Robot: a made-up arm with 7 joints.
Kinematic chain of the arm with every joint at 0, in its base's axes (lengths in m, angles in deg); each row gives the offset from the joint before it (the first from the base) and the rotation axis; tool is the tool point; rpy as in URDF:
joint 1: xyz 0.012 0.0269 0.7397 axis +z
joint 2: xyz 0 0.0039 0.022 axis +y
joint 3: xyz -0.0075 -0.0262 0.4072 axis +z
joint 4: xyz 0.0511 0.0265 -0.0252 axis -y
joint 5: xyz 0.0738 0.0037 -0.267 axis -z
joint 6: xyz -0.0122 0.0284 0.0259 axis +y
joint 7: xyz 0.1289 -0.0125 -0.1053 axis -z
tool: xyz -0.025 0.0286 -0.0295 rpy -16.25 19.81 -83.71
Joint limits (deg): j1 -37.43..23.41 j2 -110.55..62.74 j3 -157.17..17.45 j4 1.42..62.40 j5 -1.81..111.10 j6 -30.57..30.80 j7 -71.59..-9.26
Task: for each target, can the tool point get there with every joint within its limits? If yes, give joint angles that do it. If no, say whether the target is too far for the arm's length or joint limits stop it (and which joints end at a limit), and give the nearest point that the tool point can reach.
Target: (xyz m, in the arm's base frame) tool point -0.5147 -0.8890 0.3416
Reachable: no: too far | nearest point -0.2784 -0.4782 0.5300 | short by 0.510 m
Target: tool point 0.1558 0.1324 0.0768
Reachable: no: joint limits stop it (at a limit: joint 1, joint 2, joint 3, joint 7) | nearest point 0.0031 -0.0865 0.3249 | short by 0.364 m
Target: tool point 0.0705 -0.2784 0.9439
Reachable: yes | joints -5.98 -18.41 -44.23 30.29 86.14 -22.61 -53.58
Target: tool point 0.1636 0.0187 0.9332
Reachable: yes | joints -9.42 -47.33 -0.07 9.50 40.42 21.36 -15.33
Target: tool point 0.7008 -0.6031 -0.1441
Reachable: no: too far | nearest point 0.3916 -0.3199 0.5091 | short by 0.776 m
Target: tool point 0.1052 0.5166 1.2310
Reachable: no: joint limits stop it (at a limit: joint 1, joint 3, joint 4, joint 5, joint 7) | nearest point 0.1912 0.3059 1.2229 | short by 0.228 m
